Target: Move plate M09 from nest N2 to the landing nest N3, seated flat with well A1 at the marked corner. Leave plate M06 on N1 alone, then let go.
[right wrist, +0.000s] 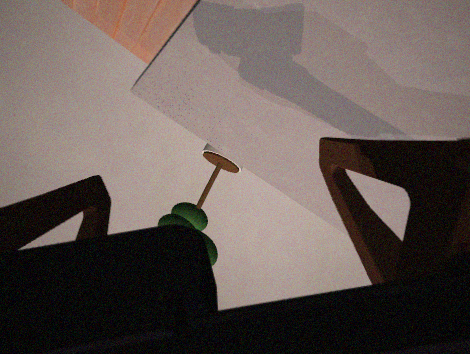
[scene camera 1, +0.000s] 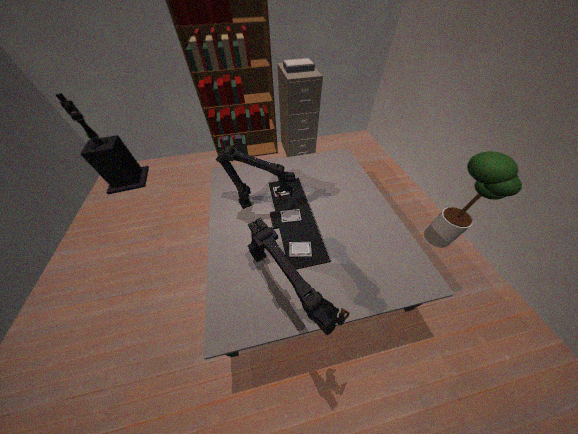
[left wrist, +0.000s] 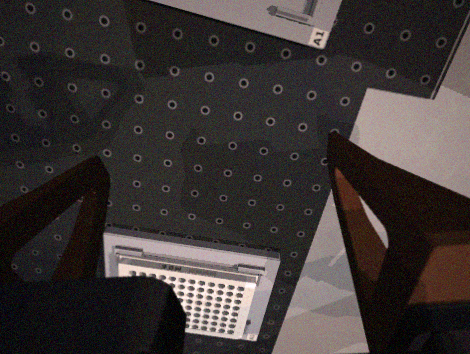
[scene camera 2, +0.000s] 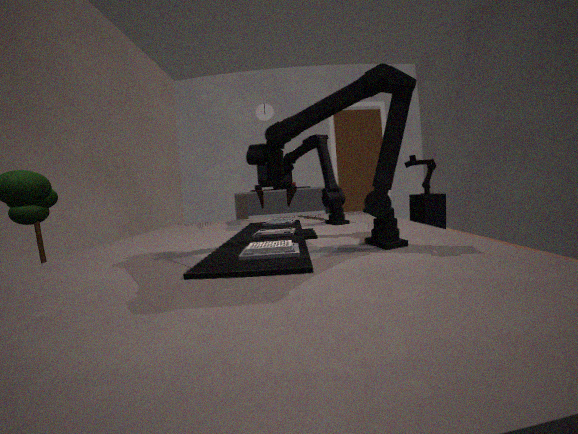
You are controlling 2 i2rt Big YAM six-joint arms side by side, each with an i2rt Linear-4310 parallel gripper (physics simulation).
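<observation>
A white well plate (scene camera 1: pixel 279 191) (scene camera 2: pixel 270 246) (left wrist: pixel 215 305) sits flat in the nest at one end of the black perforated board. Its label is too small to read. The middle nest (scene camera 1: pixel 290 215) (scene camera 2: pixel 275 232) (left wrist: pixel 300 31) looks empty and has a corner clip and an A1 mark. The other end nest (scene camera 1: pixel 300 249) appears to hold a white plate. I cannot read the nest numbers. My left gripper (scene camera 1: pixel 286 190) (scene camera 2: pixel 275 205) (left wrist: pixel 212 156) is open and empty, above the board near the first plate. My right gripper (scene camera 1: pixel 343 315) (right wrist: pixel 213 169) is open and empty near the table's front edge.
The black board (scene camera 1: pixel 312 232) (scene camera 2: pixel 215 267) (left wrist: pixel 165 117) lies on the grey table (scene camera 1: pixel 380 225). A side tab of the board lies by the middle nest. A potted plant (scene camera 1: pixel 492 170) (right wrist: pixel 190 216), a bookshelf and a cabinet (scene camera 1: pixel 300 107) stand beyond the table.
</observation>
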